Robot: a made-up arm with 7 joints.
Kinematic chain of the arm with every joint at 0, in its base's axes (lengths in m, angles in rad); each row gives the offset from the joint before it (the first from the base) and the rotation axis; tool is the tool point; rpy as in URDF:
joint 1: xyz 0 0 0.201 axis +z
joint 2: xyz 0 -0.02 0.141 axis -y
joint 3: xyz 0 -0.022 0.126 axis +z
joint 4: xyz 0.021 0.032 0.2 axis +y
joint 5: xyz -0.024 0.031 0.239 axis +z
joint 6: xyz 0 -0.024 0.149 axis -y
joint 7: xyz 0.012 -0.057 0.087 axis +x
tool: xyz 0 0 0 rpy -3.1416 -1.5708 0
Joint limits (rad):
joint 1: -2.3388..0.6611
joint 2: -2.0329..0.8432
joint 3: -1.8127..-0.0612
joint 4: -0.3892..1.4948
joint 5: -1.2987..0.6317
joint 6: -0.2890..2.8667
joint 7: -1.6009..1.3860
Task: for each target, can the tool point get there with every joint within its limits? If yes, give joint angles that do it. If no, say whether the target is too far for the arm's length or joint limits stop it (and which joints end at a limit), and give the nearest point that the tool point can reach.
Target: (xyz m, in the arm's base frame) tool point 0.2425 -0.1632 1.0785
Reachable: yes | joints -0.4069 -0.4146 -0.2344 0.0405 0.0308 0.7192 0.6330
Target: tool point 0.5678 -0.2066 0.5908
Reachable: yes | joints -0.3258 -0.8407 -0.2529 0.9226 -1.1513 2.5812 -0.8042
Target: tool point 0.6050 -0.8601 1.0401
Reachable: no: too far | nearest point 0.3934 -0.5593 0.7959 | short by 0.441 m
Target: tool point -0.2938 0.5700 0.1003
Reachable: no: joint limits stop it (at a limit: joint 2, joint 3, joint 4, joint 6) | nearest point -0.2797 0.5427 0.4691 | short by 0.370 m
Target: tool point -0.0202 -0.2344 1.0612
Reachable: yes | joints -0.2251 0.1431 -1.2669 0.8211 -0.8294 1.4868 -0.1906
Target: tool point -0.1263 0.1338 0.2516
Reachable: no: joint limits stop it (at a limit: joint 1, joint 2, joint 4, joint 5, joint 6) | nearest point -0.4008 0.0510 0.0336 | short by 0.360 m
